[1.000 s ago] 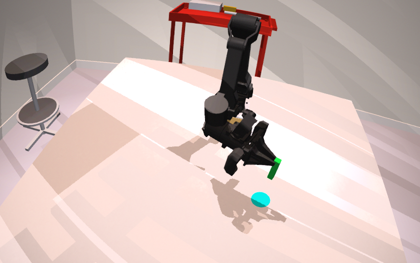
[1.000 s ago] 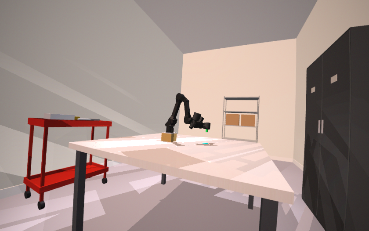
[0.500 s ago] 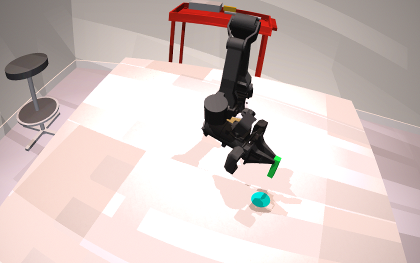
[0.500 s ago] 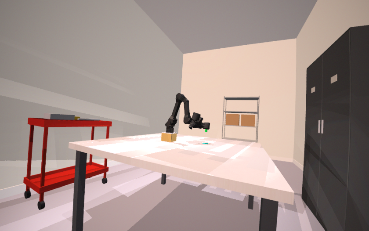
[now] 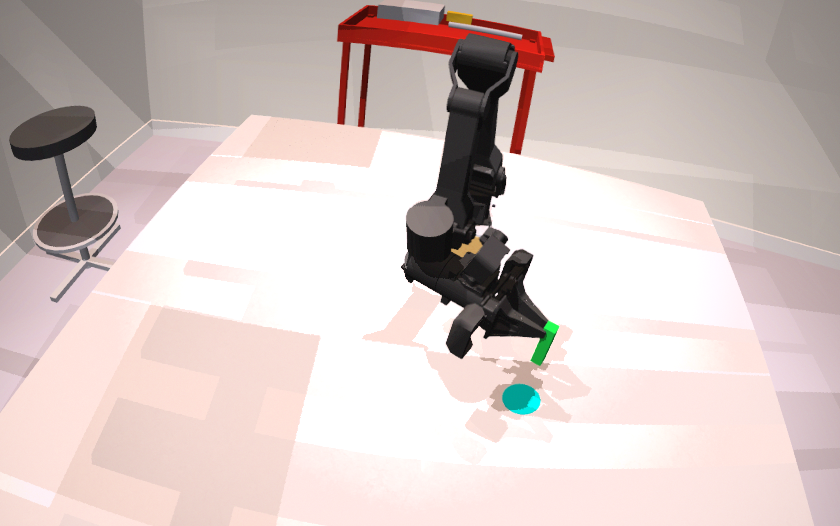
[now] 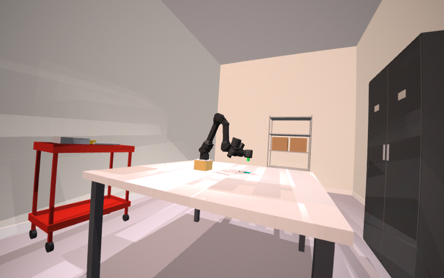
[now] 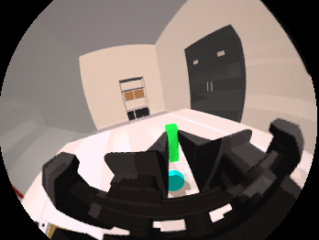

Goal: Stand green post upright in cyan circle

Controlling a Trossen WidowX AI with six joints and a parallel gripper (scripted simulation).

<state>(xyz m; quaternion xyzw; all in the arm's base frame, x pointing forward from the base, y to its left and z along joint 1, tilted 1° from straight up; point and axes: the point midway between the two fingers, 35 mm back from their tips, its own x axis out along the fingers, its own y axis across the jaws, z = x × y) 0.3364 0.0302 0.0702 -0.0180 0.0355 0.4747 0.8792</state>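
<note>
The cyan circle is 150 mm below my gripper tip. From my gripper tip the other things lie so: green post: 20 mm below.
</note>
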